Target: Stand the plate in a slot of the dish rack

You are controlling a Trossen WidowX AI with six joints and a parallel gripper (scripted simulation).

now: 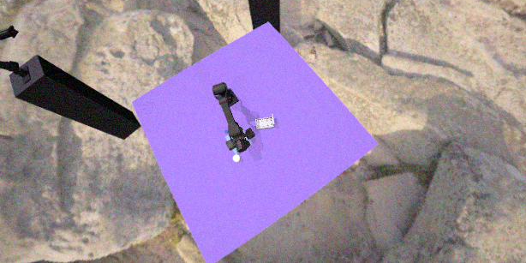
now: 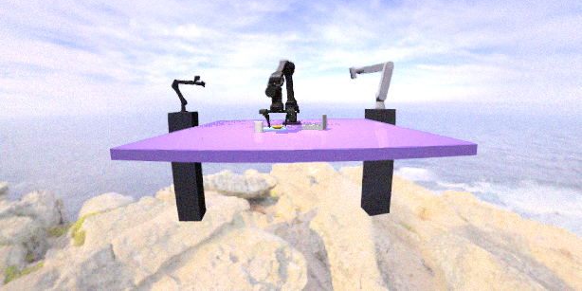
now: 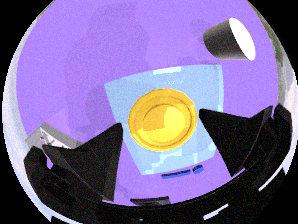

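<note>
My gripper tip is 3 cm past the light blue mat, 1 cm to the left of it and 1 cm above it. From my gripper tip the other things lie so: white cup: 6 cm ahead, 10 cm to the right, 1 cm above; grey dish rack: 20 cm to the left, 1 cm above; yellow plate: right at my gripper tip.
</note>
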